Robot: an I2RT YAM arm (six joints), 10 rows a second.
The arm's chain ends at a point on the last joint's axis. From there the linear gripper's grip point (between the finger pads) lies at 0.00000 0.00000 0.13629 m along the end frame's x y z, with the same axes.
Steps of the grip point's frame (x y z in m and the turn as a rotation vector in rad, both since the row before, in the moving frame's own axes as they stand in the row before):
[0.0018 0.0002 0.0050 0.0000 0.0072 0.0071]
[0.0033 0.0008 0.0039 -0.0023 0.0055 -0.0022]
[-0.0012 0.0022 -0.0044 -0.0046 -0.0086 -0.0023]
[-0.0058 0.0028 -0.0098 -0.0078 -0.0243 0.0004]
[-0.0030 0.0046 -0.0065 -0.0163 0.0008 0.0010]
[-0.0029 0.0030 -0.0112 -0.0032 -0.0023 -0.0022]
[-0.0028 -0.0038 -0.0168 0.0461 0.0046 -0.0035]
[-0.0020 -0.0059 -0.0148 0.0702 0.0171 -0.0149]
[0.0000 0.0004 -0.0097 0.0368 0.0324 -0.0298]
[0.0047 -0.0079 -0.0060 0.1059 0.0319 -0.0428]
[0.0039 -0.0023 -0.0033 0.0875 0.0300 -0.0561]
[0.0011 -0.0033 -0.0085 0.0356 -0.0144 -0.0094]
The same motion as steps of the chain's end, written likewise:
[0.0008 0.0002 0.0050 0.0000 0.0072 0.0071]
[0.0026 0.0005 0.0039 -0.0023 0.0055 -0.0022]
[0.0000 0.0016 -0.0044 -0.0046 -0.0086 -0.0023]
[-0.0025 0.0017 -0.0098 -0.0078 -0.0243 0.0004]
[-0.0031 0.0024 -0.0065 -0.0163 0.0008 0.0010]
[-0.0026 0.0026 -0.0112 -0.0032 -0.0023 -0.0022]
[-0.0034 0.0025 -0.0167 0.0461 0.0046 -0.0035]
[-0.0043 0.0037 -0.0144 0.0702 0.0171 -0.0149]
[-0.0043 0.0055 -0.0095 0.0368 0.0324 -0.0298]
[0.0007 0.0066 -0.0052 0.1059 0.0319 -0.0428]
[0.0002 0.0097 -0.0027 0.0875 0.0300 -0.0561]
[0.0031 0.0015 -0.0084 0.0356 -0.0144 -0.0094]

